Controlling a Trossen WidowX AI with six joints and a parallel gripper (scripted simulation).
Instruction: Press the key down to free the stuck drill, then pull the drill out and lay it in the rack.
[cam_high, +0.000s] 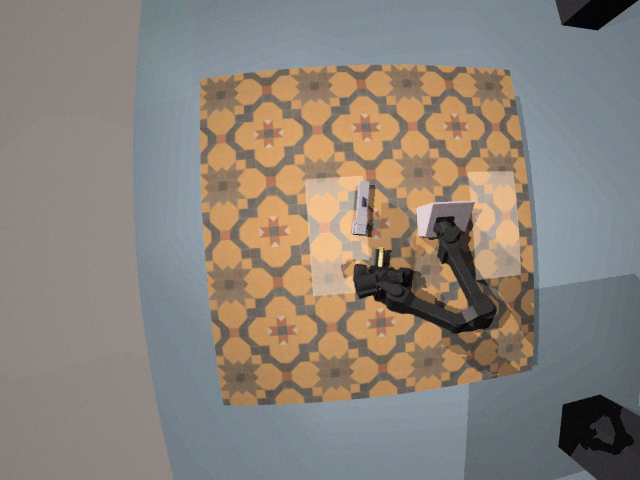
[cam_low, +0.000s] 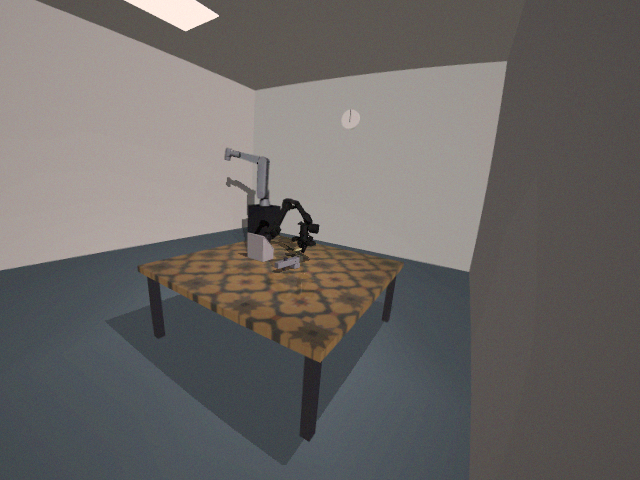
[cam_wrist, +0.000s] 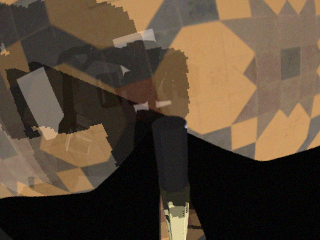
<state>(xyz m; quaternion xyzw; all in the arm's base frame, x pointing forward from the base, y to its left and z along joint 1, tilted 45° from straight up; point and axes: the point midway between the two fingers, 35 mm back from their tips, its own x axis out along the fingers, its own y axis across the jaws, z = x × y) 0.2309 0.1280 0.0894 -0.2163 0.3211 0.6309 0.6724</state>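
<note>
The drill is 4 cm to the right of my gripper tip, 3 cm above it and 1 cm behind it. The rest, counted from my gripper tip: pale grey fixture (22 cm to the right, 4 cm ahead, 1 cm below); then dark rack (5 cm to the right, 4 cm below, 1 cm behind); then dark key (25 cm to the right, 4 cm ahead).
</note>
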